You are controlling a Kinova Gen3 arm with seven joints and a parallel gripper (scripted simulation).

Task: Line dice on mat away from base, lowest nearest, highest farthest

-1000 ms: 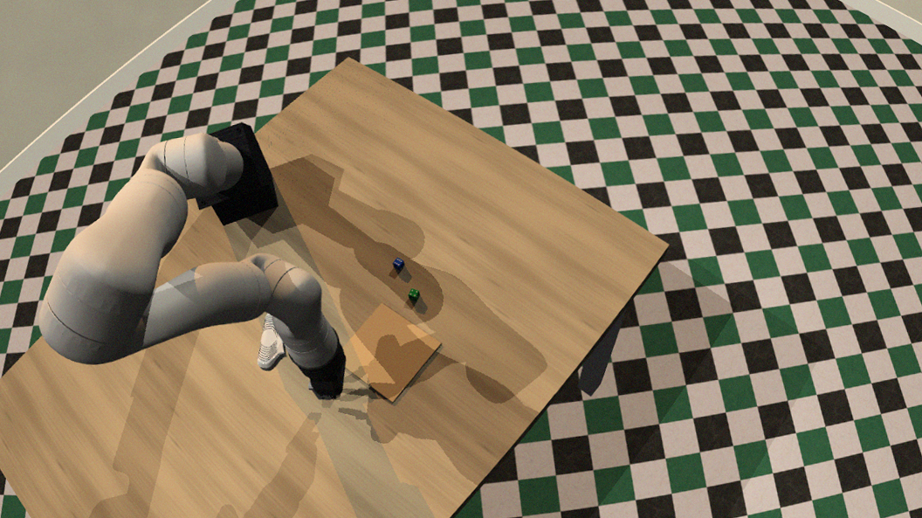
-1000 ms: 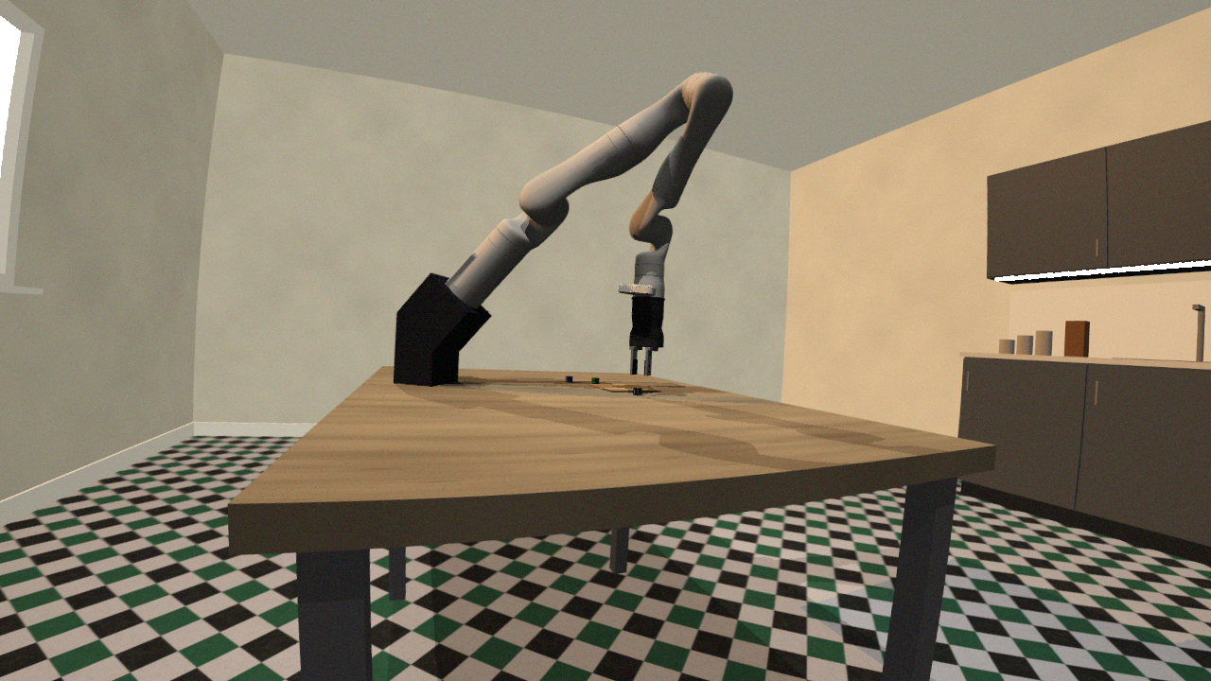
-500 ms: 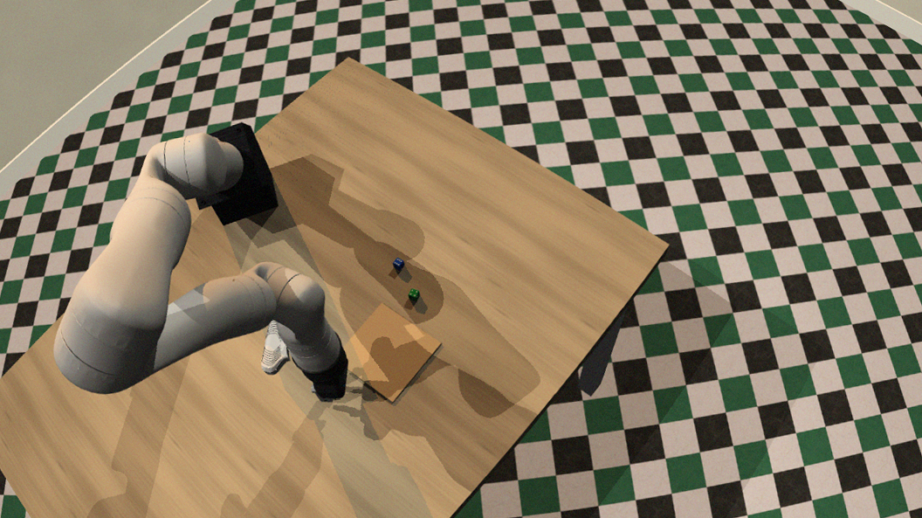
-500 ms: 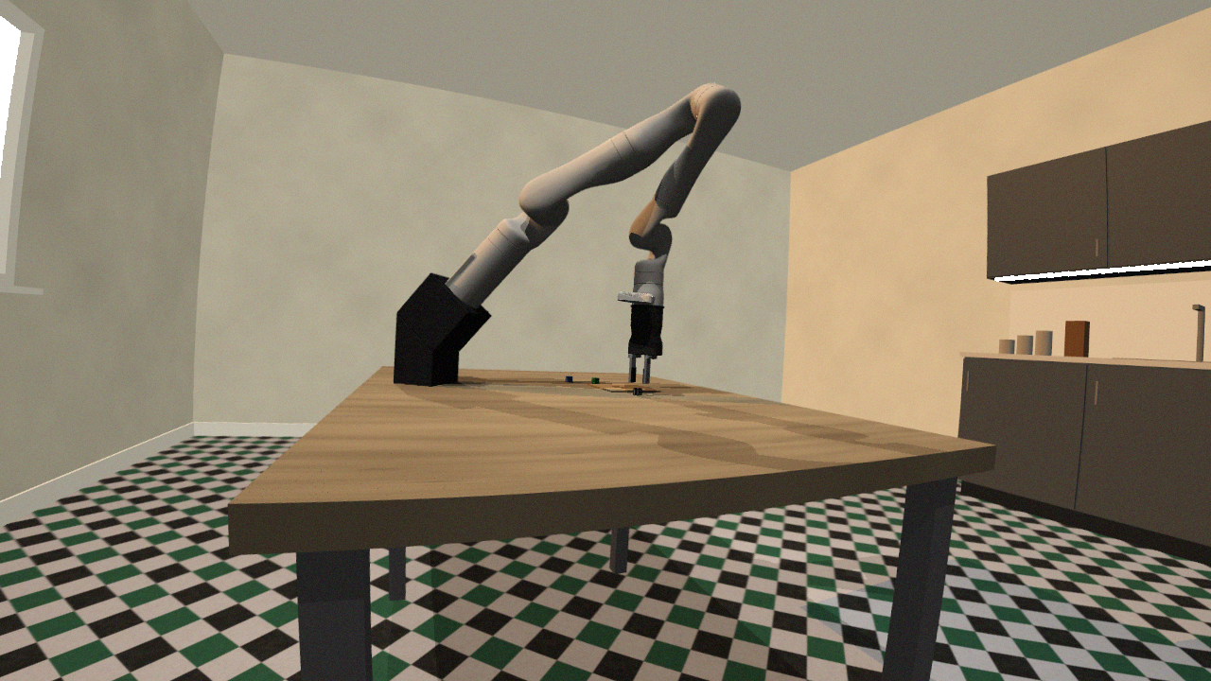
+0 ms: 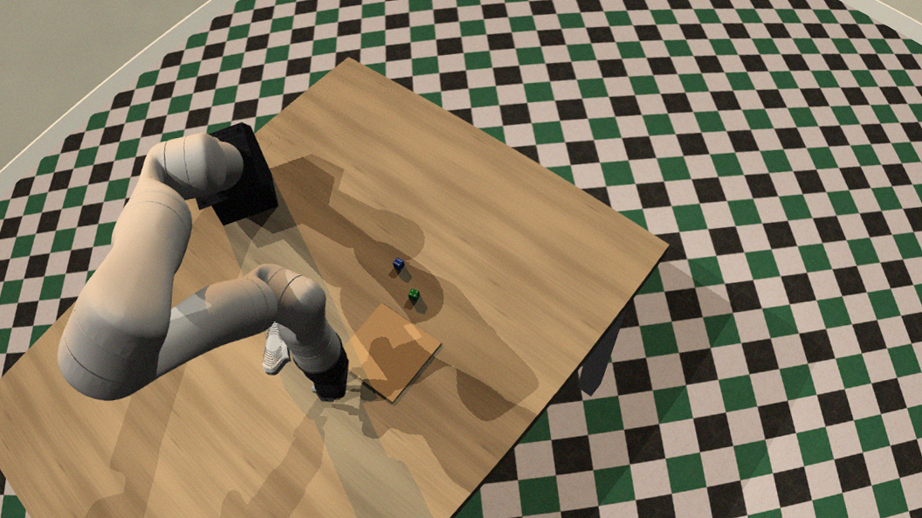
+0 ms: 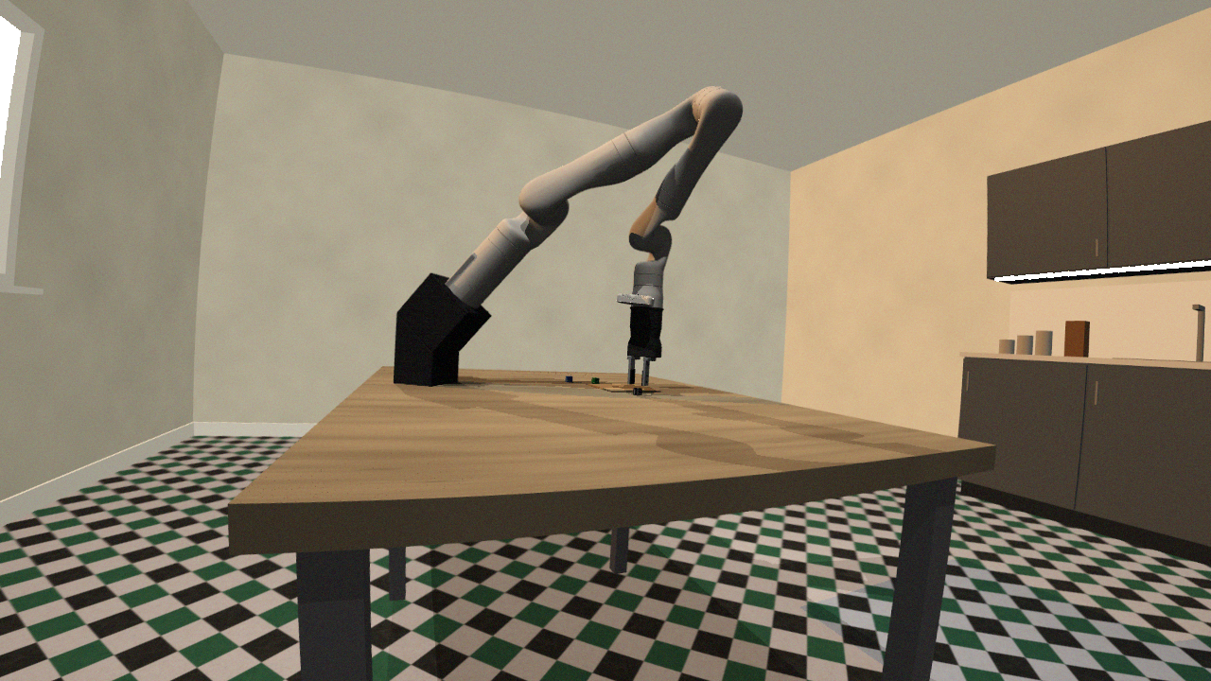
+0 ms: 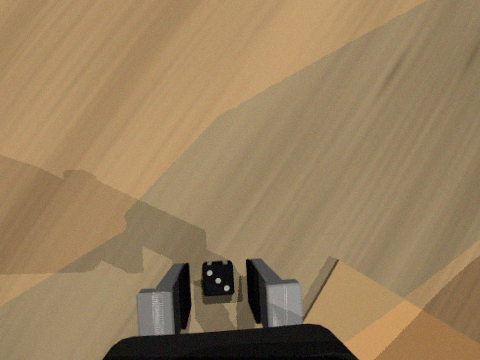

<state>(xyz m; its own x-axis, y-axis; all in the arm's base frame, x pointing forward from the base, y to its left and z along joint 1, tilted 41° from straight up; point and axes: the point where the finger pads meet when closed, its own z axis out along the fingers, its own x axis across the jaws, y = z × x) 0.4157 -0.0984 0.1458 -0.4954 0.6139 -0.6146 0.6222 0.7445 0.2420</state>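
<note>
Now: hand 30 mm above the black die. From my hand the other things lie so: green die (20 mm behind, 240 mm to the left, 30 mm below); then blue die (90 mm behind, 270 mm to the left, 30 mm below); then orange mat (20 mm ahead, 130 mm to the left, 40 mm below).
</note>
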